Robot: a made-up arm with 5 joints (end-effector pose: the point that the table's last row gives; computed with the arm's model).
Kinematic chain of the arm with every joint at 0, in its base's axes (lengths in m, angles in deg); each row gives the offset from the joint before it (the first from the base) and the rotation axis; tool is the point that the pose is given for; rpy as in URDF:
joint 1: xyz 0 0 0.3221 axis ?
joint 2: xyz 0 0 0 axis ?
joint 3: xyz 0.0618 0 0.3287 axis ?
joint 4: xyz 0.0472 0 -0.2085 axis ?
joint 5: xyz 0.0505 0 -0.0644 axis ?
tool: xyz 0 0 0 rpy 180 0 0
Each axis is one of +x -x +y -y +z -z.
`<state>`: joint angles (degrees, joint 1 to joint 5).
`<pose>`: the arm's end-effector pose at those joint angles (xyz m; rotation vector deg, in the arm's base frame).
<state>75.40 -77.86 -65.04 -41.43 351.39</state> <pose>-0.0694 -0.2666 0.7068 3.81 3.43 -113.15</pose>
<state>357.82 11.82 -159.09 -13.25 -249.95</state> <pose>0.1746 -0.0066 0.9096 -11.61 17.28 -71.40</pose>
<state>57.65 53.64 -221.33 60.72 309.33</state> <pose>0.1854 0.2928 0.7481 -60.83 -84.22 -140.07</pose>
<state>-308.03 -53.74 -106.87 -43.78 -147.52</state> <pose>-0.1703 -0.2177 0.8165 4.52 -26.33 83.07</pose>
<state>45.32 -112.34 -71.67 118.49 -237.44</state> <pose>-0.2177 -0.2202 0.4783 -89.56 71.54 -7.79</pose>
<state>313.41 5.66 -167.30 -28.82 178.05</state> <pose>0.0367 -0.0388 0.9100 -4.09 -9.97 -48.40</pose>
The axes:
joint 1: +z
joint 2: +y
joint 3: +y
joint 4: +y
joint 5: -z

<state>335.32 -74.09 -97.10 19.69 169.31</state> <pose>-0.2976 0.1368 0.7656 3.53 28.73 -34.63</pose>
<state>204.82 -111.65 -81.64 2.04 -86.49</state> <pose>0.4395 0.2033 0.5036 -9.75 6.66 -61.46</pose>
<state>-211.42 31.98 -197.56 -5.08 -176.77</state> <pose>-0.1650 0.1008 0.8536 -12.17 3.80 151.37</pose>
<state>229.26 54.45 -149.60 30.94 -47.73</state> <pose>-0.3829 -0.4446 0.5461 86.72 -76.73 0.97</pose>
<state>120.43 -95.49 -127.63 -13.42 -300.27</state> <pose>0.2997 -0.5101 0.4655 48.79 28.57 0.15</pose>
